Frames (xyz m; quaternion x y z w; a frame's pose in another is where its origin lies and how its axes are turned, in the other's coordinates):
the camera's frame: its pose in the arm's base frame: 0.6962 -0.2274 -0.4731 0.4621 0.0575 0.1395 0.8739
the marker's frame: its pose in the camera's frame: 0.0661 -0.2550 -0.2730 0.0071 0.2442 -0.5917 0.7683
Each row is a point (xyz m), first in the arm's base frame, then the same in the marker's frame.
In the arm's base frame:
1: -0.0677 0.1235 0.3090
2: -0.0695 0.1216 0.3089
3: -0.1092 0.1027 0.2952
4: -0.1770 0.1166 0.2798
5: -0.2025 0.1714 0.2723
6: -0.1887 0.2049 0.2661
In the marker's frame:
1: -1.3376 -0.3141 -0.3833
2: -1.3378 -0.3167 -0.3830
3: -1.3324 -0.3603 -0.3967
4: -1.3369 -0.4039 -0.4524
5: -1.3432 -0.3882 -0.5109
6: -1.3379 -0.3568 -0.5292

